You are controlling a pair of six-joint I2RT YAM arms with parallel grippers.
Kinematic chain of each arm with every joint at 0, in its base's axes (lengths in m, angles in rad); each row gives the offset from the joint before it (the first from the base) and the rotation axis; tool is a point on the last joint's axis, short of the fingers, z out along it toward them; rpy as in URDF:
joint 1: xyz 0 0 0.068 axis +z
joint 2: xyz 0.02 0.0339 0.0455 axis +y
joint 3: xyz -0.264 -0.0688 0 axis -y
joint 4: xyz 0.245 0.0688 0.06 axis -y
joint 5: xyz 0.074 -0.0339 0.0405 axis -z
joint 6: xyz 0.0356 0 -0.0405 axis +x
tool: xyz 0 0 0 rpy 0 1.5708 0
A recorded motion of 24 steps. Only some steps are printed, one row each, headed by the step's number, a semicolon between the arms.
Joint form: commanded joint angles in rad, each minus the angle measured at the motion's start. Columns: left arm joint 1, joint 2, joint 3, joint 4, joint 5, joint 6; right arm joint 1, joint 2, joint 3, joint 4, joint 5, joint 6.
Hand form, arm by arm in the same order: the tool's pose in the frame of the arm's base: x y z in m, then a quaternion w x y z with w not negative. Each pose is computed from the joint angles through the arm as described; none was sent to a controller.
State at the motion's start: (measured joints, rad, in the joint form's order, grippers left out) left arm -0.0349 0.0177 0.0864 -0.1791 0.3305 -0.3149; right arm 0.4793 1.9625 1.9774 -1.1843 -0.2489 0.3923
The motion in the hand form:
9: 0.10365 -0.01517 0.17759 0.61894 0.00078 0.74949 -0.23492; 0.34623 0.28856 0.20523 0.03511 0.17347 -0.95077 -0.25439
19: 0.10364 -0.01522 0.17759 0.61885 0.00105 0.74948 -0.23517; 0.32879 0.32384 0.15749 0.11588 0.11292 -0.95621 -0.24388
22: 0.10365 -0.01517 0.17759 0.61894 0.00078 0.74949 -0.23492; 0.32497 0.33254 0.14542 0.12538 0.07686 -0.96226 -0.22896
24: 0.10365 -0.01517 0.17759 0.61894 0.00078 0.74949 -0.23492; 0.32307 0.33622 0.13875 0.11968 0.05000 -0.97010 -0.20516
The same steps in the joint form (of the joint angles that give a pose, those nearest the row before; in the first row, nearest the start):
9: -0.0019 -0.0004 -0.0134 -0.0073 -0.0061 -0.0050; 0.1785 0.2541 -0.0626 0.1038 -0.2380 -0.0484
19: -0.0022 -0.0004 -0.0134 -0.0073 -0.0057 -0.0050; 0.2590 0.3666 -0.0626 0.1347 -0.2884 0.1404
22: -0.0019 -0.0004 -0.0134 -0.0073 -0.0061 -0.0050; 0.2796 0.3937 -0.0625 0.1579 -0.2701 0.2346
24: -0.0019 -0.0004 -0.0134 -0.0073 -0.0061 -0.0050; 0.2914 0.4070 -0.0626 0.1667 -0.2213 0.2991

